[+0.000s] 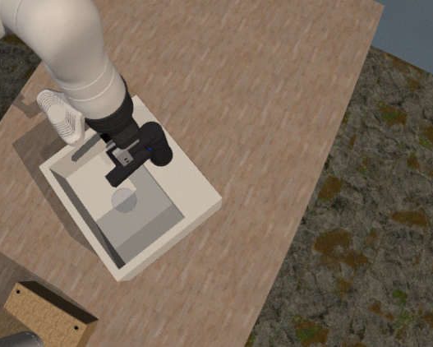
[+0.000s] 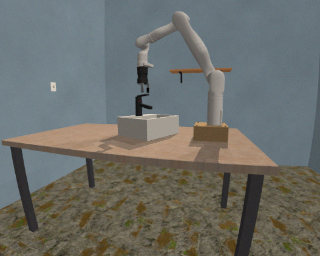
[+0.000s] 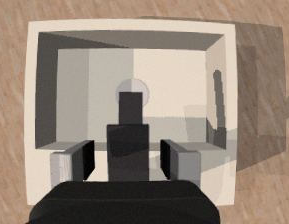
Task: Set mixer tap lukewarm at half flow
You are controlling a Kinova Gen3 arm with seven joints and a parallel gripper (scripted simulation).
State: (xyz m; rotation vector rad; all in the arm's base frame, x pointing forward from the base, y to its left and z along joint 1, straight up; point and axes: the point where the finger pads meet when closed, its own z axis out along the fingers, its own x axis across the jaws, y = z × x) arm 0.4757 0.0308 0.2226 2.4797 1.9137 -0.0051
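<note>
Right now the lever is 40 mm below my hand, 20 mm ahead of it and 10 mm to the right of it. Round my hand: white sink basin (270 mm below, 50 mm behind, 10 mm to the left); then black mixer tap (80 mm below, 50 mm ahead, 10 mm to the right).
</note>
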